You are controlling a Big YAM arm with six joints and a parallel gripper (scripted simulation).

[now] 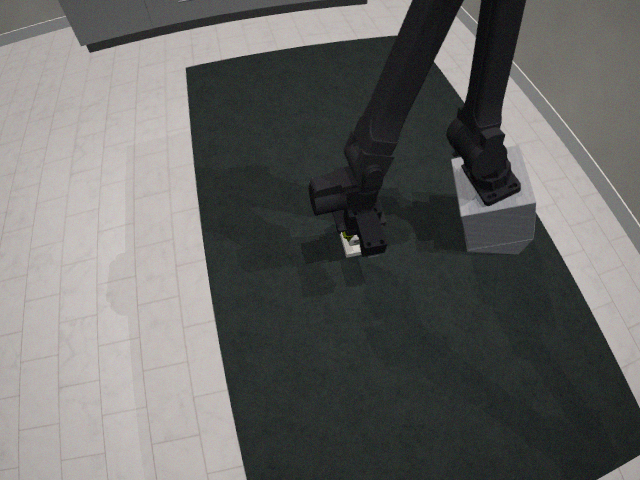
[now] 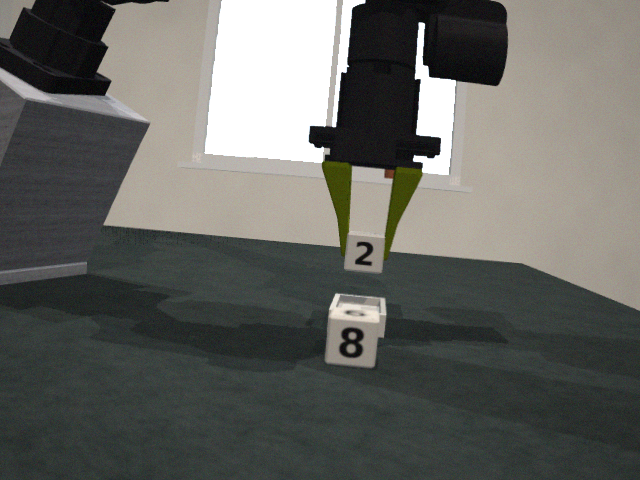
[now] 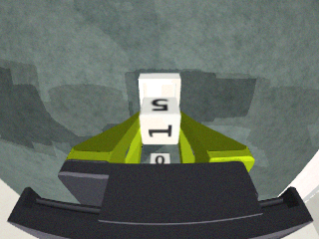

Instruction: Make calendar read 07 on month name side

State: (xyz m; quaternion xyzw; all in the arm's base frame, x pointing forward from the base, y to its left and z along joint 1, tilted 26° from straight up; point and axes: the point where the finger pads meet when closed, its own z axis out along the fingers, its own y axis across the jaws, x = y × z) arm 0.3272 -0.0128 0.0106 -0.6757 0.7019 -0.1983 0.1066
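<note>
Right now the small white tray is 2 cm to the right of my hand and 5 cm below it.
</note>
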